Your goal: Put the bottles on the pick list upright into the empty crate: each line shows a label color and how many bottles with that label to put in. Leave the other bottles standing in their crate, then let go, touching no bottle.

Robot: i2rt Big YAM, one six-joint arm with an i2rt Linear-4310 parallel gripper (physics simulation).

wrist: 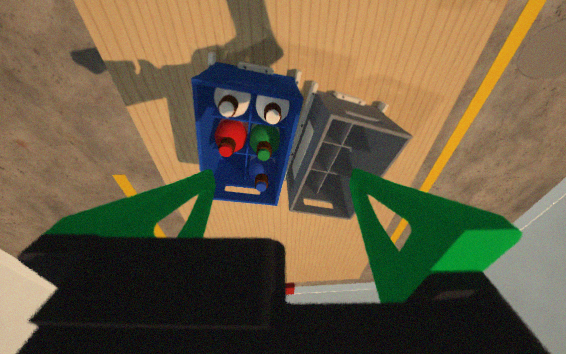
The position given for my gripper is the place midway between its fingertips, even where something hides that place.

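A green bottle (pixel 264 140) is here in the scene, and so is a red bottle (pixel 230 135). I can see my own gripper (pixel 282 176) too.
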